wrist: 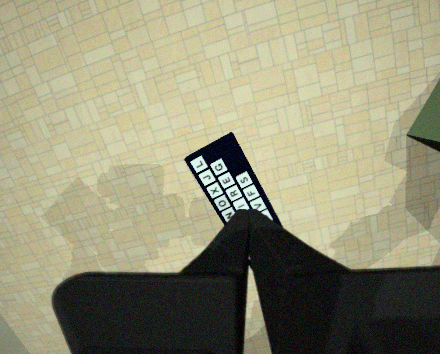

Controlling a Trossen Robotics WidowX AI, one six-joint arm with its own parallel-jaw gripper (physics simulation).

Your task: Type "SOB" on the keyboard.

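Frame: origin at the arm's base, x ahead, y left, z up, level; centimetres.
Where they show: gripper, between the fingertips: [246,218].
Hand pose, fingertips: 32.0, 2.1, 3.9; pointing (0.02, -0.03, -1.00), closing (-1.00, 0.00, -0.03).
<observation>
Each offset is from my fingertips to the top centre of the thing, as dx, dy, dz. Level surfaces: height alone.
A dark navy keyboard {-1.2, +10.4, -20.6} [223,144] with white letter keys lies slanted on the tiled-pattern surface, in the middle of the view. The S key {-0.9, +5.3, -20.6} [244,179] shows at the upper end of the right row. The O key {+2.1, +8.6, -20.6} [222,203] shows in the left row, a little up and left of the fingertips. The B key does not show. My gripper [246,218] is shut and empty, with its tips over the keyboard near the I and V keys. The fingers hide the lower part of the keyboard. Whether the tips touch a key, I cannot tell.
Part of a green block-like object [429,120] shows at the right edge, with a shadow beside and below it. The tan tiled-pattern surface {dz -22.4} [125,100] spreads around the keyboard, with shadows at the left and right. A greyish patch shows at the bottom left corner.
</observation>
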